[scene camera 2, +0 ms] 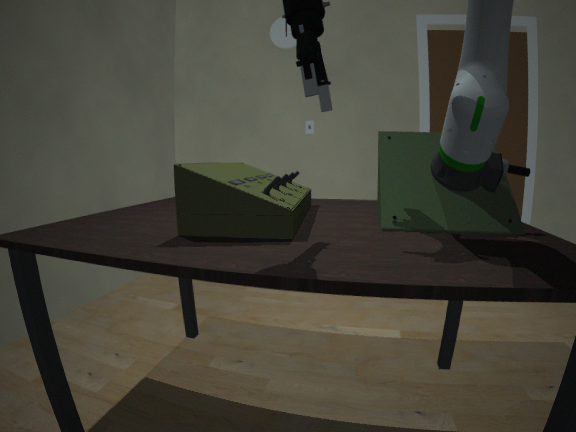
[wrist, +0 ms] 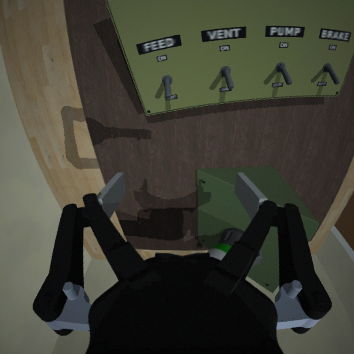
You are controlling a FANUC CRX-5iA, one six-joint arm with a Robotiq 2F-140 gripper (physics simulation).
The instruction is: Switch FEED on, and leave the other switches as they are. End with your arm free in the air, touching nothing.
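Places are measured from the arm's base along level axes (x ahead, y left, z up), in centimetres.
Where they show: gripper, fingertip midpoint: (scene camera 2: 320, 103) (wrist: 179, 182); arm's base, origin of the base link: (scene camera 2: 457, 170).
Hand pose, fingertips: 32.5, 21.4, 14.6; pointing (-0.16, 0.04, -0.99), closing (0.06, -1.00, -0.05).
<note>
Each offset is from my fingertips to the centre of the thing, as dx, dy, dz. Level surfaces: height alone.
The olive switch box @(+22.5, -11.6, -22.7) (scene camera 2: 232, 215) (wrist: 200, 15) stands on the table, with a sloped panel. In the wrist view the FEED switch @(+10.0, +3.9, -17.9) (wrist: 167, 86) is at the left of the row, its lever pointing down, away from its ON label. The VENT switch @(+12.9, -7.8, -17.9) (wrist: 227, 77), the PUMP switch @(+15.7, -19.4, -17.9) (wrist: 285, 74) and the BRAKE switch @(+18.5, -31.1, -17.9) (wrist: 331, 74) follow to the right, their levers also pointing down, away from ON. My gripper (scene camera 2: 318, 101) (wrist: 179, 182) is open and empty. It hangs in the air above the table, higher than the box and clear of the levers.
A green sloped block (scene camera 2: 407, 175) (wrist: 220, 182) stands on the dark table @(dz -28.7) (scene camera 2: 125, 225) (wrist: 165, 150), to the right of the box in the scene view. The arm's white and grey link (scene camera 2: 475, 115) hangs in front of this block. A door and a round clock are at the back wall.
</note>
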